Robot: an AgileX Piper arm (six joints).
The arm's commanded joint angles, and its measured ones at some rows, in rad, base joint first. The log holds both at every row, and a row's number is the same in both.
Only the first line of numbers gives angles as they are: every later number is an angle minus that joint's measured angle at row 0.
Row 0, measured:
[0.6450, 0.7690, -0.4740, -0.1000, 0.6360, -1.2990]
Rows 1 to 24, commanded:
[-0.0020, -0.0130, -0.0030, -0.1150, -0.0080, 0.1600]
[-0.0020, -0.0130, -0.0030, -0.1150, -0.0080, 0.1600]
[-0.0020, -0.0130, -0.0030, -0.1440, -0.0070, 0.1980]
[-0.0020, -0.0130, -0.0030, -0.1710, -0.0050, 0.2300]
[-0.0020, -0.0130, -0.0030, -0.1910, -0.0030, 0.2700]
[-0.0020, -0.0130, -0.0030, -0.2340, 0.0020, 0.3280]
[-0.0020, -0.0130, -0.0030, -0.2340, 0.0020, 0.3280]
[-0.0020, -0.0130, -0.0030, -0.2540, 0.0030, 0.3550]
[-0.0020, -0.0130, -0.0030, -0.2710, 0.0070, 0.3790]
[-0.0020, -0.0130, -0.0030, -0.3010, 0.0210, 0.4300]
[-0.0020, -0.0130, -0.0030, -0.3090, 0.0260, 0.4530]
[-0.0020, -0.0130, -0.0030, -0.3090, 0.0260, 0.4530]
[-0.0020, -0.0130, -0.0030, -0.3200, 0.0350, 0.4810]
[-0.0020, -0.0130, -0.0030, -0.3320, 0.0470, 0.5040]
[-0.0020, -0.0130, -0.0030, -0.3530, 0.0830, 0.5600]
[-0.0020, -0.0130, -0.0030, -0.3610, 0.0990, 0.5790]
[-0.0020, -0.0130, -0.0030, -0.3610, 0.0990, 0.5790]
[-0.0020, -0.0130, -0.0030, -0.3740, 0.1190, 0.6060]
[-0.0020, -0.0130, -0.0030, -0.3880, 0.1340, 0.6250]
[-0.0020, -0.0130, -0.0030, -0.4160, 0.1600, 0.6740]
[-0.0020, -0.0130, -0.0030, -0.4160, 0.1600, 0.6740]
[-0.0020, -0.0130, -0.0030, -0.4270, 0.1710, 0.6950]
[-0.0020, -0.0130, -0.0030, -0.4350, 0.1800, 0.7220]
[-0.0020, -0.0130, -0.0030, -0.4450, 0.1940, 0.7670]
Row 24, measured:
[0.0000, -0.0010, 0.0000, -0.3980, 0.1870, 0.7010]
